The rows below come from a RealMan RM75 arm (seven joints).
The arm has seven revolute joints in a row. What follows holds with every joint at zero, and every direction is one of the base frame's.
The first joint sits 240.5 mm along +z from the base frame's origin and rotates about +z.
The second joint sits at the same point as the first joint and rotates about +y.
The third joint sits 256 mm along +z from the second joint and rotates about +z.
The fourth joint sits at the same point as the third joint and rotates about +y.
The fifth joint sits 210 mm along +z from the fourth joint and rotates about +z.
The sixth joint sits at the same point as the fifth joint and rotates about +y.
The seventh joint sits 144 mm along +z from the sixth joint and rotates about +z.
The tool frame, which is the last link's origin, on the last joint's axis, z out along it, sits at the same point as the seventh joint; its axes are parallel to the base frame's.
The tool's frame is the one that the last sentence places.
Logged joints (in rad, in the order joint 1, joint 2, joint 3, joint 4, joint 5, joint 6, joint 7), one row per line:
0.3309 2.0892 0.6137 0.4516 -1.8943 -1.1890 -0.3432
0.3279 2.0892 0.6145 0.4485 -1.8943 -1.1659 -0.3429
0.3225 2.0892 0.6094 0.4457 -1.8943 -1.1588 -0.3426
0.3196 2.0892 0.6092 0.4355 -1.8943 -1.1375 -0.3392
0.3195 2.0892 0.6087 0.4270 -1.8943 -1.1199 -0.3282
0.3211 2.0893 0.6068 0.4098 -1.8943 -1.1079 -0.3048
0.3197 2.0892 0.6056 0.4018 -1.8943 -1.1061 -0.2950
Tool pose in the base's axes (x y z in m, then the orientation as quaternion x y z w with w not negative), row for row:
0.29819 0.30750 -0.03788 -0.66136 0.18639 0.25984 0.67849
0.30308 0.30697 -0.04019 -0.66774 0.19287 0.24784 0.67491
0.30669 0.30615 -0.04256 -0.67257 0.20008 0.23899 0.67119
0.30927 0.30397 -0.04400 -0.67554 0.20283 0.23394 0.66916
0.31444 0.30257 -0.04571 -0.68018 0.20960 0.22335 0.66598
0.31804 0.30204 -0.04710 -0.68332 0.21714 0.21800 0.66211
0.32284 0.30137 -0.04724 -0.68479 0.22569 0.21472 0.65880
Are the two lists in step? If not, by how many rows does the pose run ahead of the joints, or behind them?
The pose runs 1 row behind the joints: the pose in row i belongs to the joints in row i - 1.
